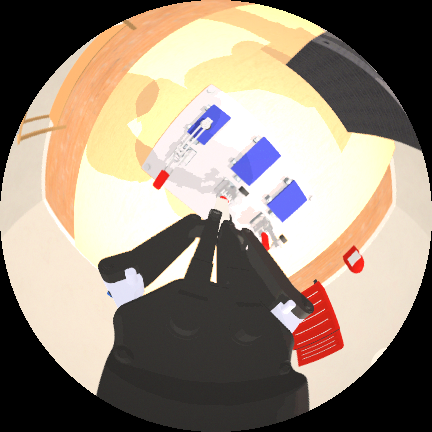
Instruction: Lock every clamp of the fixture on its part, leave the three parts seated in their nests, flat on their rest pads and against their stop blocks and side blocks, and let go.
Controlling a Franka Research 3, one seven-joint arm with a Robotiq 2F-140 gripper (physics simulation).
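Observation:
A white fixture plate (174, 130) lies on the table with three blue parts in a row: the far one (209, 120), the middle one (256, 160) and the near one (287, 200). The far clamp's red handle (160, 179) lies down flat, and its arm reaches over the far part. The middle clamp (228, 191) sits right at my fingertips, with only a sliver of its red handle showing. The near clamp's red handle (264, 239) shows beside my right finger. My gripper (219, 206) is shut with nothing between the fingers, its tips at the middle clamp's handle.
A dark grey block (354, 88) stands at the far right of the round wooden table (76, 132). A red ribbed object (320, 326) and a small red and white object (353, 259) lie beyond the table's edge on the right.

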